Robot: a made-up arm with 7 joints. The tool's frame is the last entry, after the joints. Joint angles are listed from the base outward. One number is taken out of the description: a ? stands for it. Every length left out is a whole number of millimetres.
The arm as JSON. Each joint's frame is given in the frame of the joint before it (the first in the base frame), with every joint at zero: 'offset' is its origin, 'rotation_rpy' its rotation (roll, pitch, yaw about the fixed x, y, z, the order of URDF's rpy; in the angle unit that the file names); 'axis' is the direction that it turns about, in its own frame. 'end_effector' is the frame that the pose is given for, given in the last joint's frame.
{
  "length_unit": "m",
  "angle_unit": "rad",
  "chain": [
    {
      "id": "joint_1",
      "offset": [
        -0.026,
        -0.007,
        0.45
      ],
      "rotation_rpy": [
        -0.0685,
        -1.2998,
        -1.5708
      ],
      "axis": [
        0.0,
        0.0,
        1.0
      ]
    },
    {
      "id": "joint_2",
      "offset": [
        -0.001,
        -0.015,
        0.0
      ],
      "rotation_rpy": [
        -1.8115,
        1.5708,
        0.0
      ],
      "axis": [
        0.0,
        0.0,
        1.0
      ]
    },
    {
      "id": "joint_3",
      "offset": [
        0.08,
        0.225,
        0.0
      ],
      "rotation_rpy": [
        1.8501,
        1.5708,
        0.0
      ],
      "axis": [
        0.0,
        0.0,
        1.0
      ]
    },
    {
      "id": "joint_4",
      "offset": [
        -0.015,
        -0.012,
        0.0
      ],
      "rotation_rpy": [
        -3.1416,
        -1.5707,
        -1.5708
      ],
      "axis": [
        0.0,
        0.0,
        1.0
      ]
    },
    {
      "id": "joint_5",
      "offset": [
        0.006,
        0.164,
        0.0
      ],
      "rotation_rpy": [
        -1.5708,
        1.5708,
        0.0
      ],
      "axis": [
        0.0,
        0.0,
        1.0
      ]
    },
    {
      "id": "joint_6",
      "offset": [
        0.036,
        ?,
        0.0
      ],
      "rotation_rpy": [
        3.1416,
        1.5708,
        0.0
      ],
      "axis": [
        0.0,
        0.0,
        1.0
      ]
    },
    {
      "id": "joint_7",
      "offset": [
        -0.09,
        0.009,
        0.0
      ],
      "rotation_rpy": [
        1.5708,
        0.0,
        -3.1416
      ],
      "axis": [
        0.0,
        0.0,
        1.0
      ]
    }
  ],
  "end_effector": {
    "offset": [
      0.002,
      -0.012,
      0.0
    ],
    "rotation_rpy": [
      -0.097,
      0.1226,
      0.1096
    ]
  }
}
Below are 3 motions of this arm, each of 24 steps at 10 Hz.
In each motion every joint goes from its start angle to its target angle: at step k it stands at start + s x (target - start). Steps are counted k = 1, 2, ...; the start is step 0. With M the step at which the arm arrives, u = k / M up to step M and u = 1 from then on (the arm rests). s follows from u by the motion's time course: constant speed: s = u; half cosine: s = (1 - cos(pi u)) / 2; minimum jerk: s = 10 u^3 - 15 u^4 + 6 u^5.
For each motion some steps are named. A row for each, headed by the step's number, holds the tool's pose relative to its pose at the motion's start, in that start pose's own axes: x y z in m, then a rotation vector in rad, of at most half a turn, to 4 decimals.
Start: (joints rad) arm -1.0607 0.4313 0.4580 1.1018 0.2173 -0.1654 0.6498
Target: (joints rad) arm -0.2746 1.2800 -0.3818 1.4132 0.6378 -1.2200 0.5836
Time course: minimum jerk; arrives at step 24
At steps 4, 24:
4: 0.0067 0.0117 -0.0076 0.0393 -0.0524 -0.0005
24: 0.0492 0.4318 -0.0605 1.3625 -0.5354 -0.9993

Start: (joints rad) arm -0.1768 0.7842 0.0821 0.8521 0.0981 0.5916 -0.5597
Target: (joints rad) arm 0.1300 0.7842 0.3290 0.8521 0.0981 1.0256 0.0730
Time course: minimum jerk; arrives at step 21
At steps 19, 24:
19: 0.0035 0.0307 -0.1652 -0.2563 0.6328 0.6668
24: 0.0032 0.0308 -0.1665 -0.2567 0.6382 0.6718

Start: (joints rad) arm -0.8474 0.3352 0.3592 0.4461 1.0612 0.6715 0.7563
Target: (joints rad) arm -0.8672 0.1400 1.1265 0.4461 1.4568 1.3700 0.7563
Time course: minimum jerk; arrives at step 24
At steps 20, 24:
20: -0.0442 0.0567 -0.1885 0.8873 0.9036 0.1617
24: -0.0495 0.0606 -0.1940 0.9254 0.9334 0.1629

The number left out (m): 0.026
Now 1 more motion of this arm.
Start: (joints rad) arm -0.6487 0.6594 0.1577 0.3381 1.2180 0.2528 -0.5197
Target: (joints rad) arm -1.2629 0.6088 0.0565 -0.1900 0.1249 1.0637 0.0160
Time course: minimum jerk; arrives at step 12
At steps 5, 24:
5: -0.0078 0.0868 0.0599 -0.5709 -0.0908 0.2564
24: -0.1024 0.2210 0.1597 -1.3388 -0.3610 0.2306

